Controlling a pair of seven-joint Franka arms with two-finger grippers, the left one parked.
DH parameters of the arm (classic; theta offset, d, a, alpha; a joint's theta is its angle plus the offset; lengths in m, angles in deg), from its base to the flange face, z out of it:
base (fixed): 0 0 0 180
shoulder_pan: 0 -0.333 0 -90
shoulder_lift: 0 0 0 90
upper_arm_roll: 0 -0.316 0.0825 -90
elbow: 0 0 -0.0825 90
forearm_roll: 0 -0.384 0 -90
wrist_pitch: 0 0 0.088 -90
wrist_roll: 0 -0.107 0 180
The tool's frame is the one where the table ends.
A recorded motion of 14 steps. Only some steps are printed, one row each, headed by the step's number.
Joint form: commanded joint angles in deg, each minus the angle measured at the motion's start. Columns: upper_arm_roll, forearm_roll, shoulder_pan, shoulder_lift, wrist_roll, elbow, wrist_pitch.
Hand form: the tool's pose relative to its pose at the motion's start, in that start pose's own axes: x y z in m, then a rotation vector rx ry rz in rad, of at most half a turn. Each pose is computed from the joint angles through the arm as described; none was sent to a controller.
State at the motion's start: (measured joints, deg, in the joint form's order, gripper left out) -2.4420 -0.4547 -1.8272 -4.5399 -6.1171 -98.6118 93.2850
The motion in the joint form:
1: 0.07 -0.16 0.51 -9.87 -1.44 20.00 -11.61
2: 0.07 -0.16 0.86 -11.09 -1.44 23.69 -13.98
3: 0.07 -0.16 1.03 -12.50 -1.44 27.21 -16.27
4: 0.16 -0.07 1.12 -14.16 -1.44 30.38 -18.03
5: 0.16 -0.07 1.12 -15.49 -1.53 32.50 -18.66
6: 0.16 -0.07 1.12 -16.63 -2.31 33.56 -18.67
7: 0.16 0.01 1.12 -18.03 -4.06 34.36 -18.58
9: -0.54 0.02 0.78 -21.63 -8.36 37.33 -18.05
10: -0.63 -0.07 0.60 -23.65 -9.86 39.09 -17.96
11: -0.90 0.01 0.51 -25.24 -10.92 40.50 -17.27
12: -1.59 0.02 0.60 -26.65 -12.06 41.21 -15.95
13: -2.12 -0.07 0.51 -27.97 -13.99 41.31 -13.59
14: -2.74 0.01 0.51 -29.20 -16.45 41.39 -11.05
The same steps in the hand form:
1: 0.0355 0.0038 -0.0514 0.0085 -0.0267 0.0332
2: 0.0368 0.0078 -0.0651 0.0106 -0.0251 0.0388
3: 0.0386 0.0099 -0.0754 0.0117 -0.0283 0.0414
4: 0.0427 0.0120 -0.0808 0.0109 -0.0326 0.0447
5: 0.0476 0.0120 -0.0828 0.0121 -0.0299 0.0463
6: 0.0536 0.0119 -0.0794 0.0125 -0.0316 0.0601
7: 0.0615 0.0118 -0.0714 0.0105 -0.0405 0.0912
9: 0.0802 0.0014 -0.0574 0.0129 -0.0434 0.1493
10: 0.0901 -0.0019 -0.0495 0.0149 -0.0471 0.1710
11: 0.0988 -0.0053 -0.0441 0.0175 -0.0388 0.1844
12: 0.1079 -0.0104 -0.0362 0.0251 -0.0294 0.1953
13: 0.1186 -0.0169 -0.0258 0.0355 -0.0119 0.2197
14: 0.1289 -0.0227 -0.0166 0.0461 0.0098 0.2543

